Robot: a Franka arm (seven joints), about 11 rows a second.
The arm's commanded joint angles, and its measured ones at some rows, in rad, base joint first. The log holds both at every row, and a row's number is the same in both.
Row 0, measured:
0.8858, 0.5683, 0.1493, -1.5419, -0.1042, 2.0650, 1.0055
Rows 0 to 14, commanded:
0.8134, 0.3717, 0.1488, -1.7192, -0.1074, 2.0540, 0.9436
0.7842, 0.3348, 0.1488, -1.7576, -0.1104, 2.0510, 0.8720
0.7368, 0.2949, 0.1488, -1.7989, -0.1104, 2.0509, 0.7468
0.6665, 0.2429, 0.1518, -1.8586, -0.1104, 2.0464, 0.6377
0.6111, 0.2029, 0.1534, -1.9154, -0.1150, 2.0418, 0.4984
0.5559, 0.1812, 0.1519, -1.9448, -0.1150, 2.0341, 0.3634
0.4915, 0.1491, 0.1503, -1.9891, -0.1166, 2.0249, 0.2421
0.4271, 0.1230, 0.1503, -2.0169, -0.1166, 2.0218, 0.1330
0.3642, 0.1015, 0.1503, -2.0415, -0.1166, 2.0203, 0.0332
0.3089, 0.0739, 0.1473, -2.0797, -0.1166, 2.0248, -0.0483
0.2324, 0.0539, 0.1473, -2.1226, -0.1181, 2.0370, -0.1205
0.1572, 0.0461, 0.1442, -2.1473, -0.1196, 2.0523, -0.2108
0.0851, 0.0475, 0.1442, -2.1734, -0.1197, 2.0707, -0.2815
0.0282, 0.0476, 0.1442, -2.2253, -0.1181, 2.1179, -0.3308
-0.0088, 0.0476, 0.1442, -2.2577, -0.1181, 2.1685, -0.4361
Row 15, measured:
0.0480, 0.0827, 0.1284, -2.1724, -0.1154, 2.0996, -0.3342
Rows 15 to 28, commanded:
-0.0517, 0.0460, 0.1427, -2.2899, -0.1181, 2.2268, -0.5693
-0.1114, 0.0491, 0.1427, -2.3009, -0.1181, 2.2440, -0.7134
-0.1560, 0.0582, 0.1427, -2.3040, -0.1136, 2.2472, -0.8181
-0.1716, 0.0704, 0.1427, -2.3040, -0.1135, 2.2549, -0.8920
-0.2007, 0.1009, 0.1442, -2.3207, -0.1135, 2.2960, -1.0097
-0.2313, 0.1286, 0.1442, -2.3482, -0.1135, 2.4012, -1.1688
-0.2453, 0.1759, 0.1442, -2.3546, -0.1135, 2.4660, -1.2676
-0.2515, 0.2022, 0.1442, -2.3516, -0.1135, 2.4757, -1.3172
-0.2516, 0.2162, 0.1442, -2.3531, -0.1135, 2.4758, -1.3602
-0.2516, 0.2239, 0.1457, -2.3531, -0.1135, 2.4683, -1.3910
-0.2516, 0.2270, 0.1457, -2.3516, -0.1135, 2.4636, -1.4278
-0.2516, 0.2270, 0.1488, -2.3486, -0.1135, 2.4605, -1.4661
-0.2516, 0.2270, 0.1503, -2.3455, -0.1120, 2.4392, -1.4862
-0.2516, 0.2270, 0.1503, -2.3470, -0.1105, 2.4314, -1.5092
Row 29, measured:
-0.2339, 0.2329, 0.1352, -2.3508, -0.1168, 2.4526, -1.4583
